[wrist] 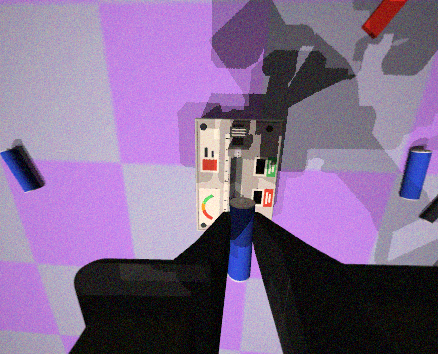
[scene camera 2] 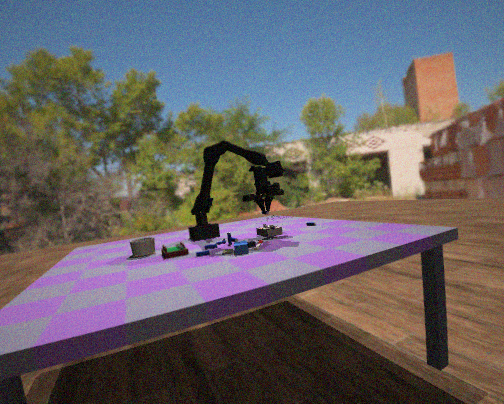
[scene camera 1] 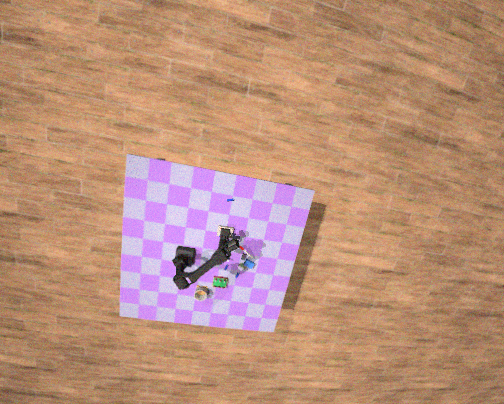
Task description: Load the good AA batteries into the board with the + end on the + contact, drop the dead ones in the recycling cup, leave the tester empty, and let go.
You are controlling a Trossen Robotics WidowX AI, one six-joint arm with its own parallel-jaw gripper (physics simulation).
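Places are measured from the arm's base along level axes (x right, y ahead, z up), in metres.
Pixels of known places: gripper, fingertip midpoint: (wrist: 240, 218) (scene camera 2: 266, 214) (scene camera 1: 224, 236); arm's base, link origin: (scene camera 2: 202, 225) (scene camera 1: 182, 257).
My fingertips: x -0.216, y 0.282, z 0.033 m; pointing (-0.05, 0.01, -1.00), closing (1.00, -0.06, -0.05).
Observation:
For each thing: its top centre in the pictures, then the offset to it from my fingertips. "spot": a spot on its surface instead.
- blue AA battery, top centre: (wrist: 241, 247) dy -0.009, dx +0.000, dz +0.014 m
- beige tester, top centre: (wrist: 235, 186) (scene camera 2: 268, 224) (scene camera 1: 225, 233) dy +0.002, dx -0.001, dz -0.048 m
- blue battery, top centre: (wrist: 13, 171) (scene camera 2: 310, 222) (scene camera 1: 230, 200) dy +0.013, dx -0.239, dz -0.077 m
- green board, top centre: (scene camera 2: 173, 244) (scene camera 1: 219, 284) dy +0.005, dx +0.428, dz -0.053 m
- recycling cup, top centre: (scene camera 2: 142, 239) (scene camera 1: 200, 295) dy -0.131, dx +0.526, dz -0.031 m
- red-tipped stick, top centre: (scene camera 2: 258, 243) (scene camera 1: 246, 252) dy +0.178, dx +0.155, dz -0.083 m
- blue block, top centre: (scene camera 2: 240, 243) (scene camera 1: 249, 264) dy +0.210, dx +0.242, dz -0.061 m
- dark piece, surface spot: (wrist: 431, 209) spot: dy -0.040, dx +0.200, dz -0.085 m
My gripper (scene camera 1: 235, 244) (scene camera 2: 265, 212) (wrist: 240, 218) is shut on a blue AA battery (wrist: 241, 245), whose grey end points up the wrist view. It hangs above the beige tester (scene camera 2: 270, 231) (wrist: 216, 136), and the battery covers part of the tester's lower edge. The visible part of the tester's slot holds no battery. One blue battery (scene camera 1: 230, 200) (scene camera 2: 310, 224) (wrist: 22, 169) lies apart beyond the tester. Another battery (wrist: 415, 173) lies on the other side. The green board (scene camera 1: 220, 282) (scene camera 2: 174, 250) and the recycling cup (scene camera 1: 201, 293) (scene camera 2: 142, 247) stand near the arm's base. Battery charge cannot be told.
A red-tipped stick (scene camera 1: 242, 248) (scene camera 2: 260, 243) (wrist: 382, 19) lies near the tester. A blue block (scene camera 1: 249, 264) (scene camera 2: 241, 248) is among loose batteries (scene camera 1: 226, 267) (scene camera 2: 202, 253). A dark piece (wrist: 431, 209) shows at the wrist view's right edge.

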